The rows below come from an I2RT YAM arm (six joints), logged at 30 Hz.
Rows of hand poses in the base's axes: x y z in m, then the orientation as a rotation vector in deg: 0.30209 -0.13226 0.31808 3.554 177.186 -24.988; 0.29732 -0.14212 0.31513 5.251 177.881 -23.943; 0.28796 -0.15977 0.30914 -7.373 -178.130 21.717; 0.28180 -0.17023 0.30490 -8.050 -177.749 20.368; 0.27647 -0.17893 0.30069 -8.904 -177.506 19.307; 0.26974 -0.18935 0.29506 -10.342 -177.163 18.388; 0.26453 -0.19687 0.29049 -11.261 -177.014 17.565; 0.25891 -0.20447 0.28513 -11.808 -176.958 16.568; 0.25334 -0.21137 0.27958 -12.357 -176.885 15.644; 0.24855 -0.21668 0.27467 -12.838 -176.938 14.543; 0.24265 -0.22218 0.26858 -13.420 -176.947 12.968; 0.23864 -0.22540 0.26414 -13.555 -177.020 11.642; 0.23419 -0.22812 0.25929 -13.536 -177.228 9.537; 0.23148 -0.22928 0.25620 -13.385 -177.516 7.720; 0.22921 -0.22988 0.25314 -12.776 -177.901 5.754; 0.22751 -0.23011 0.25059 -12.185 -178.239 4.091; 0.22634 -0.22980 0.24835 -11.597 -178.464 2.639; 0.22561 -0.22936 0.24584 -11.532 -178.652 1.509
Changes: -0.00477 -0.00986 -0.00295 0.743 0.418 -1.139; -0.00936 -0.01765 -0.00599 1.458 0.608 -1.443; -0.00616 -0.01046 -0.00424 0.846 0.415 -0.504; -0.00533 -0.00870 -0.00421 0.667 0.223 -0.592; -0.00673 -0.01042 -0.00563 0.570 0.228 -0.973; -0.00521 -0.00752 -0.00457 0.517 0.082 -0.617; -0.00562 -0.00760 -0.00536 0.635 0.039 -0.373; -0.00557 -0.00690 -0.00555 0.588 0.045 -0.375; -0.00479 -0.00531 -0.00491 0.702 -0.070 -0.318; -0.00590 -0.00550 -0.00609 1.007 -0.035 -0.395; -0.00401 -0.00322 -0.00444 0.852 -0.063 -0.099; -0.00445 -0.00272 -0.00485 1.351 -0.184 0.003; -0.00271 -0.00116 -0.00309 1.161 -0.271 0.100; -0.00227 -0.00060 -0.00306 1.255 -0.343 0.399; -0.00170 -0.00023 -0.00255 1.057 -0.314 0.387; -0.00117 0.00031 -0.00224 0.925 -0.213 0.379; -0.00073 0.00044 -0.00251 0.713 -0.216 0.045
